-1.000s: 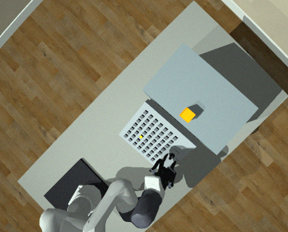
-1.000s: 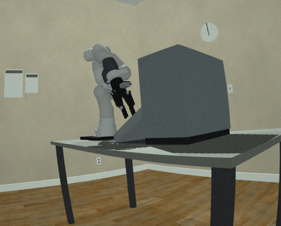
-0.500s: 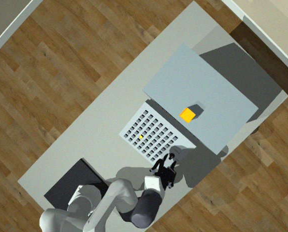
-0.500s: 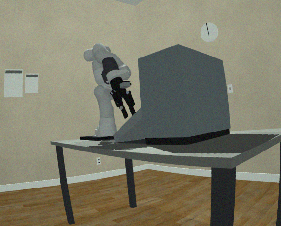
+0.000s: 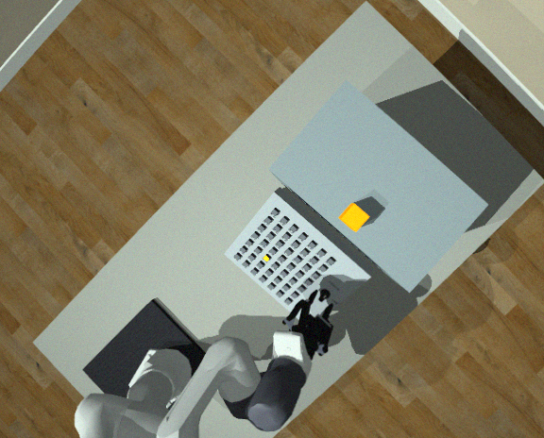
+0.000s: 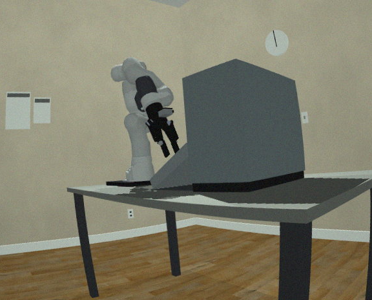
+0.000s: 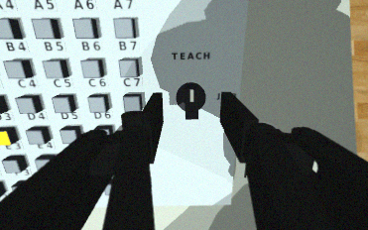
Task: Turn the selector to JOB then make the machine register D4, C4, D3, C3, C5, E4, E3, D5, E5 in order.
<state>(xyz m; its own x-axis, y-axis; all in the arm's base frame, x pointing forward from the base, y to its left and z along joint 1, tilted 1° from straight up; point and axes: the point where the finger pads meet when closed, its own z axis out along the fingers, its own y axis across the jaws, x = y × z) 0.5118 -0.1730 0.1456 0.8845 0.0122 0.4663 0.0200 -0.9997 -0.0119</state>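
Right now my hand is 3 cm short of the selector knob and 4 cm above it. From my hand the other things lie so: D5 key: 2 cm ahead, 13 cm to the left, 5 cm below; key C5: 5 cm ahead, 13 cm to the left, 4 cm below; key D6: 2 cm ahead, 9 cm to the left, 5 cm below.
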